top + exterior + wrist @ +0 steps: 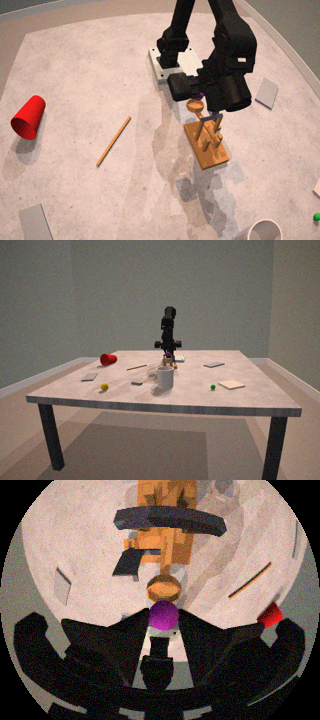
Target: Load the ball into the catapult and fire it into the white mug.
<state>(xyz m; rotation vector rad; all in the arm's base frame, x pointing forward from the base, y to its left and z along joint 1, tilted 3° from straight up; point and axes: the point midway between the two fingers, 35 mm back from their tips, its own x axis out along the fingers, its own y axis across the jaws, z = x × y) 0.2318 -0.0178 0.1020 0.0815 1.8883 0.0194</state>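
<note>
Now: gripper tip 7 cm short of the orange wooden catapult, 1 cm to the right of it and 4 cm above it. Round my gripper tip: purple ball: right at my gripper tip; then small grey block: 37 cm ahead, 18 cm to the right, 8 cm below; then thin wooden stick: 1 cm ahead, 23 cm to the right, 9 cm below.
</note>
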